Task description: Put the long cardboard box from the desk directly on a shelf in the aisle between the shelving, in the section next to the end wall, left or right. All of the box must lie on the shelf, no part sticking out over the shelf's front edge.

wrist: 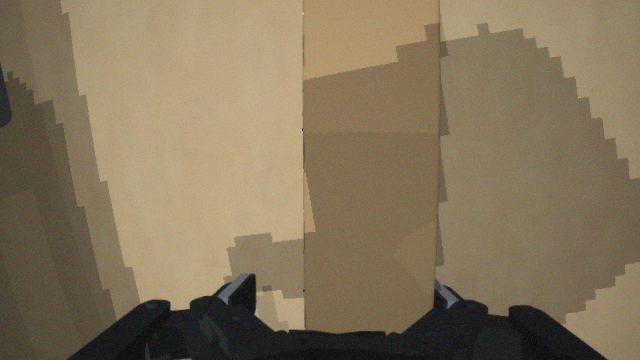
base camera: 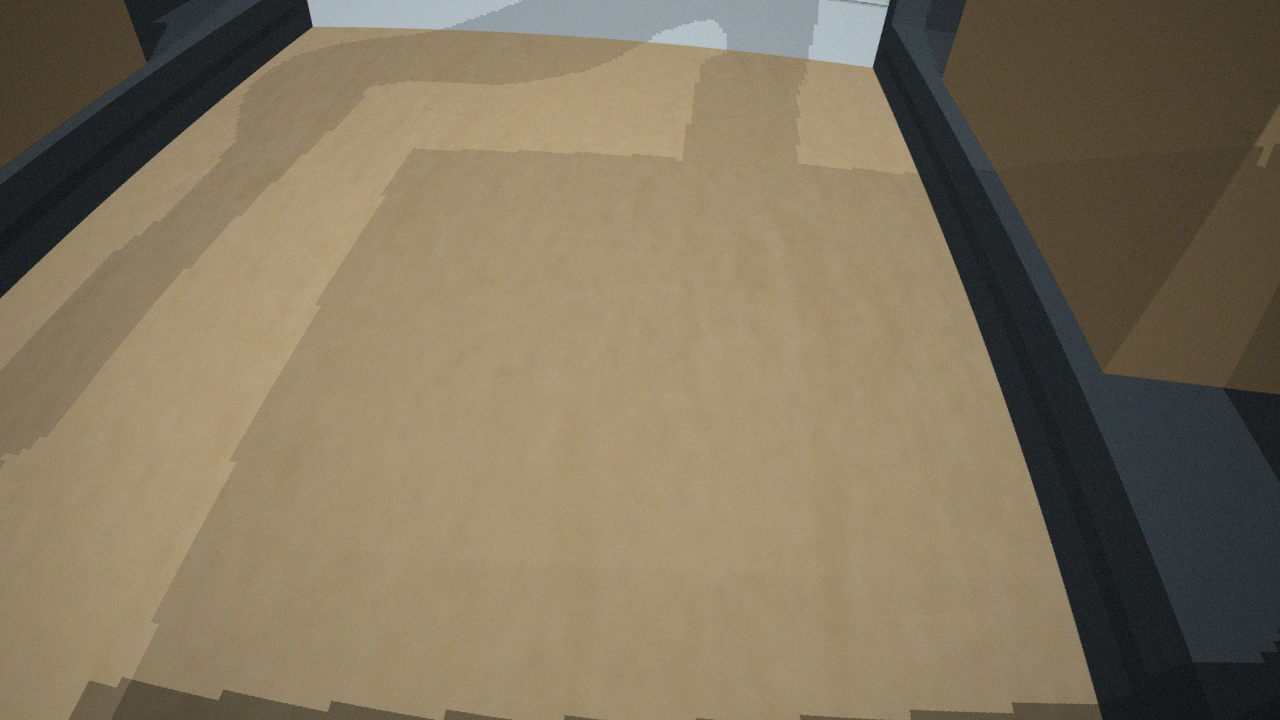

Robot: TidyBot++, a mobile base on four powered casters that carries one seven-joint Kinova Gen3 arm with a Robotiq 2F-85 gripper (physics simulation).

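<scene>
The long cardboard box lies on a pale wood-coloured surface in the wrist view, running from the top edge down to my gripper. It does not show in the base view. My gripper is open at the bottom of the wrist view, with the box passing between its fingers in the picture. The box's right edge lines up with the right fingertip, and a gap shows beside the left one. I cannot tell how high the fingertips are relative to the box. The lower part of the box is hidden behind the gripper.
In the base view, a wood-coloured floor runs between a left dark shelf beam and a right dark shelf beam to a pale end wall. A left brown box and a right brown box stand beyond the beams.
</scene>
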